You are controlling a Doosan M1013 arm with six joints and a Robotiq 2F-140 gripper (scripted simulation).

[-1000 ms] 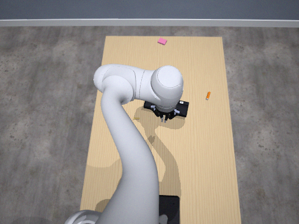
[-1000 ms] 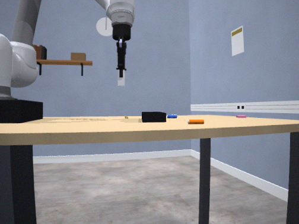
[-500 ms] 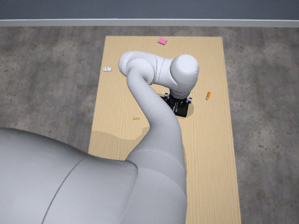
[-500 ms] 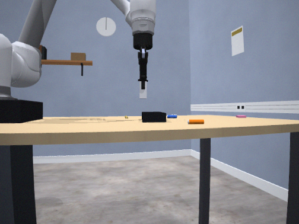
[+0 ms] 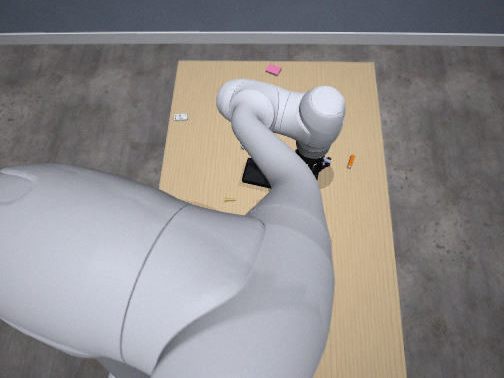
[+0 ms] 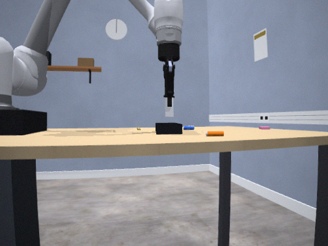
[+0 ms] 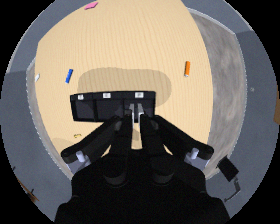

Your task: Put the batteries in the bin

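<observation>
My hand is 20 mm short of the black bin, 70 mm to the right of it and 70 mm above it. Round my hand: blue battery (170 mm ahead, 180 mm to the left, 80 mm below); orange battery (60 mm ahead, 180 mm to the right, 80 mm below); small brass piece (40 mm behind, 260 mm to the left, 80 mm below).
</observation>
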